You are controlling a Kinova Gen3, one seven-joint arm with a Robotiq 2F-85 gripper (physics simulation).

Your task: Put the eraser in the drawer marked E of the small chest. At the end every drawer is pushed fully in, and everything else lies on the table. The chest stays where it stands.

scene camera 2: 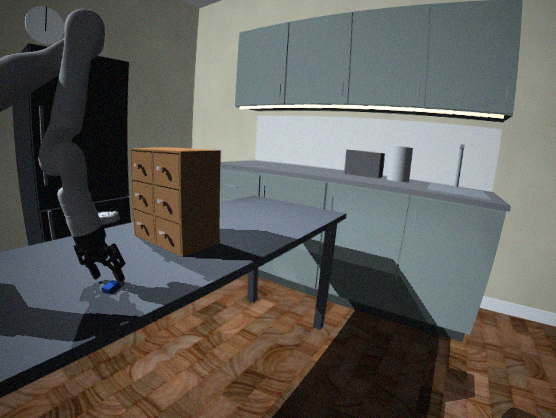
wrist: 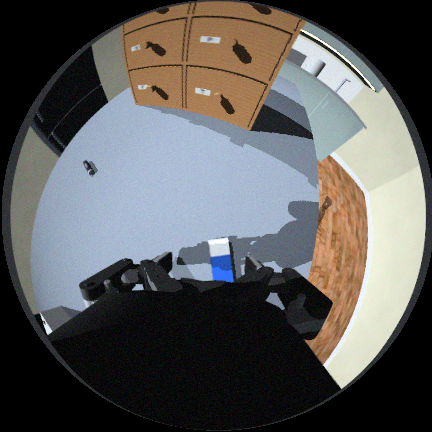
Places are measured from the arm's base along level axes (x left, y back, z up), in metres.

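Pixels of known places: gripper, fingertip midpoint: (scene camera 2: 109, 279) (wrist: 207, 262).
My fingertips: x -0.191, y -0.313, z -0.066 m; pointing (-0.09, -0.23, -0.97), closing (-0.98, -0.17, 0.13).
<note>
For each thing: its middle in the pictures, then the offset to it from my fingertips. Level surfaces: height alone.
- eraser, body centre: (wrist: 220, 264) (scene camera 2: 113, 285) dz -0.009, dx -0.017, dy +0.000 m
- table, its level: dz -0.016 m
- small dark cylinder, body centre: (wrist: 87, 166) dz -0.011, dx +0.258, dy -0.088 m
The eraser (scene camera 2: 109, 287) (wrist: 221, 267), a small blue block with a white end, lies on the table (scene camera 2: 40, 260) (wrist: 150, 200). My gripper (scene camera 2: 108, 277) (wrist: 207, 262) is open and empty, pointing down a little above the eraser; in the wrist view the eraser shows between the spread fingers, nearer the right one, its lower end hidden by the gripper body. The small brown chest (scene camera 2: 200, 200) (wrist: 260, 70) stands on the table, beyond the gripper. It has two columns of drawers in three rows, with dark handles and white labels. All drawers look pushed in. The label letters are too small to read surely.
A small dark cylinder (wrist: 89, 168) lies on the table at the left in the wrist view. A grey box-like thing (wrist: 59, 319) shows at the lower left there. The table's edge (scene camera 2: 200, 296) runs near the eraser. Kitchen cabinets (scene camera 2: 365, 220) stand behind the table.
</note>
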